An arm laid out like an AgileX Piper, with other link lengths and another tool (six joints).
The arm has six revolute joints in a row. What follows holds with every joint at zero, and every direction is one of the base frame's.
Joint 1 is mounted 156.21 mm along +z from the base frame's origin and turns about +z.
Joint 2 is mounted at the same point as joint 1 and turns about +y.
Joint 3 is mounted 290.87 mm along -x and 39.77 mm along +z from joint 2 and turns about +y.
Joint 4 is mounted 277.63 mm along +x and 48.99 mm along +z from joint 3 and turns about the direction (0.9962, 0, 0.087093).
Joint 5 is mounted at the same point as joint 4 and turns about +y.
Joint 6 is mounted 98.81 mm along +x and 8.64 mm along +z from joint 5 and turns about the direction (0.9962, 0, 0.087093).
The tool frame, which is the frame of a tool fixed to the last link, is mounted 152.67 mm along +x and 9 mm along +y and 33.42 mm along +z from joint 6; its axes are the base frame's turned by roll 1.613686, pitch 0.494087 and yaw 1.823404 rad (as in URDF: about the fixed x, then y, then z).
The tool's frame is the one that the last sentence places.
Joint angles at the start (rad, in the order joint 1, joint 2, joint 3, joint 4, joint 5, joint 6):
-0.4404 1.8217 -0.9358 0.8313 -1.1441 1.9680
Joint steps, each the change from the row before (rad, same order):
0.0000 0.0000 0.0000 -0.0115 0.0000 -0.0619
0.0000 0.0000 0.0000 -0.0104 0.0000 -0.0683
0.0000 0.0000 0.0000 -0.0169 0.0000 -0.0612
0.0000 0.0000 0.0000 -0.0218 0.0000 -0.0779
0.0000 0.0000 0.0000 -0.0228 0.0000 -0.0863
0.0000 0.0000 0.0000 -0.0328 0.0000 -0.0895
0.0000 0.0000 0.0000 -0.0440 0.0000 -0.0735
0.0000 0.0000 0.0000 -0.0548 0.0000 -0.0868
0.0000 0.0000 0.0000 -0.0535 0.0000 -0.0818
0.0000 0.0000 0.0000 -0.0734 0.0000 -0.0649
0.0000 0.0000 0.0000 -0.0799 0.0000 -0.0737
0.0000 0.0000 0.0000 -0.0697 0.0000 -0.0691
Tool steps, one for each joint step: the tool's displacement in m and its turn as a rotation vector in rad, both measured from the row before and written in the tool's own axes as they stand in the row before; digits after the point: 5 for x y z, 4 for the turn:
0.00158 -0.00260 0.00065 0.0274 0.0013 -0.0617
0.00184 -0.00233 0.00070 0.0279 0.0018 -0.0677
0.00218 -0.00377 0.00090 0.0322 0.0038 -0.0620
0.00308 -0.00481 0.00121 0.0408 0.0063 -0.0790
0.00371 -0.00491 0.00138 0.0434 0.0082 -0.0875
0.00519 -0.00684 0.00188 0.0523 0.0141 -0.0927
0.00675 -0.00877 0.00238 0.0564 0.0217 -0.0798
0.00908 -0.01046 0.00303 0.0668 0.0303 -0.0954
0.00965 -0.00956 0.00312 0.0619 0.0328 -0.0909
0.01325 -0.01225 0.00405 0.0693 0.0485 -0.0800
0.01532 -0.01250 0.00450 0.0725 0.0561 -0.0910
0.01423 -0.00996 0.00416 0.0611 0.0517 -0.0849

